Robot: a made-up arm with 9 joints. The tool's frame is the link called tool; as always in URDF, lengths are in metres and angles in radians.
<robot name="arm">
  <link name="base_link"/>
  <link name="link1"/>
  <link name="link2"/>
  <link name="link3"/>
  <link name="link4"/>
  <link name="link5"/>
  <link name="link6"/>
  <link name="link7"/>
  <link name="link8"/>
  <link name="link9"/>
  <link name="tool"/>
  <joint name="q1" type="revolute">
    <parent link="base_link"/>
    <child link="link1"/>
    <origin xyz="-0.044 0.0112 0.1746" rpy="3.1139 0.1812 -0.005"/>
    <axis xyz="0 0 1"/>
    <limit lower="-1.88" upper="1.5" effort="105" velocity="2.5"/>
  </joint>
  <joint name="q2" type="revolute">
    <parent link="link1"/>
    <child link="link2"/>
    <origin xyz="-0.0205 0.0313 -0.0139" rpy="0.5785 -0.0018 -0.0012"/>
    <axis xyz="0 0 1"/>
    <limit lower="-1.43" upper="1.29" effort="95" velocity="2.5"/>
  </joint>
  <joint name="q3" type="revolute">
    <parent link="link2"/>
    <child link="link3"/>
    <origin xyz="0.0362 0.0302 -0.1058" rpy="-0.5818 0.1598 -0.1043"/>
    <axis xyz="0 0 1"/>
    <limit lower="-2.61" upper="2.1" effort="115" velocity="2.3"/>
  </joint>
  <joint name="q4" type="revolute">
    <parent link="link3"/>
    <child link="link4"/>
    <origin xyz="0.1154 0.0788 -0.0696" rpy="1.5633 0 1.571"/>
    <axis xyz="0 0 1"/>
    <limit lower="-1.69" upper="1.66" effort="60" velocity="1.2"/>
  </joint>
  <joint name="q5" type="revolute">
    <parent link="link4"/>
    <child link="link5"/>
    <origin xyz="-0.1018 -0.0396 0.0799" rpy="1.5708 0 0.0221"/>
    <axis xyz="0 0 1"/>
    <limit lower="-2.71" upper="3.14" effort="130" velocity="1.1"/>
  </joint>
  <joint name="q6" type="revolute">
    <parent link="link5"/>
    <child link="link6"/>
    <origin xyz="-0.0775 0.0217 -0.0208" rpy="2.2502 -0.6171 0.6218"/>
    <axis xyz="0 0 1"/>
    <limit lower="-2.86" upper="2.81" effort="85" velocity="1.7"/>
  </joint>
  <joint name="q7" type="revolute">
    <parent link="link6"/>
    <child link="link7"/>
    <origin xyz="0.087 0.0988 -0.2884" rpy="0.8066 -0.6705 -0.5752"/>
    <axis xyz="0 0 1"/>
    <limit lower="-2.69" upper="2.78" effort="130" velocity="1.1"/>
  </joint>
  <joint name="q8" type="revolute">
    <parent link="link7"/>
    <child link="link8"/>
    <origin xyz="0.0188 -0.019 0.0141" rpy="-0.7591 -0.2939 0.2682"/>
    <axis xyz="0 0 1"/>
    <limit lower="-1.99" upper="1.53" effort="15" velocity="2.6"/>
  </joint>
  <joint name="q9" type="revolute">
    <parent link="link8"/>
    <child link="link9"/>
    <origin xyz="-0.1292 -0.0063 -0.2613" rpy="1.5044 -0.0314 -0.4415"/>
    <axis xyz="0 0 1"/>
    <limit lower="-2.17" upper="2.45" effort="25" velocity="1.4"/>
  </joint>
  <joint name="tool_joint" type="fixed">
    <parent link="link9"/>
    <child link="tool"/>
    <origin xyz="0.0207 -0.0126 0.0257" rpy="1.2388 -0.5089 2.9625"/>
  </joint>
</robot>
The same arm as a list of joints. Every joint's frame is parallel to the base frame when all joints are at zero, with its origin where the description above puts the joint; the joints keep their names.
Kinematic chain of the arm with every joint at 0, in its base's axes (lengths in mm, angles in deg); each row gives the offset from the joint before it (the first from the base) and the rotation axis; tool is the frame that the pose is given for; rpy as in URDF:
q1: xyz -44 11.2 174.6 axis -0.180291 -0.026799 -0.983248
q2: xyz -17.7 -30.8 18.2 axis -0.153098 0.524092 -0.837788
q3: xyz 48.8 -81.3 66.5 axis 0.0075 -0.022001 -0.99973
q4: xyz 114.9 -77.2 72.2 axis 1 0.0001 0
q5: xyz 79.9 102.7 37.3 axis 0 -0.0001 1
q6: xyz 21.7 77.5 -20.8 axis -0.420494 -0.748689 -0.512493
q7: xyz 86.2 158.2 260.8 axis -0.2985 0.0937 -0.949799
q8: xyz 19.6 -7.6 -21.7 axis -0.88591 0.154402 -0.437405
q9: xyz 228.9 79.9 162 axis 0.339199 0.743598 -0.576199
tool: xyz 24.6 3.9 -25.1 rpy -140.48 -16.47 99.38
Joint limits (deg, base to tool): -107.72..85.94 -81.93..73.91 -149.54..120.32 -96.83..95.11 -155.27..179.91 -163.87..161 -154.13..159.28 -114.02..87.66 -124.33..140.37

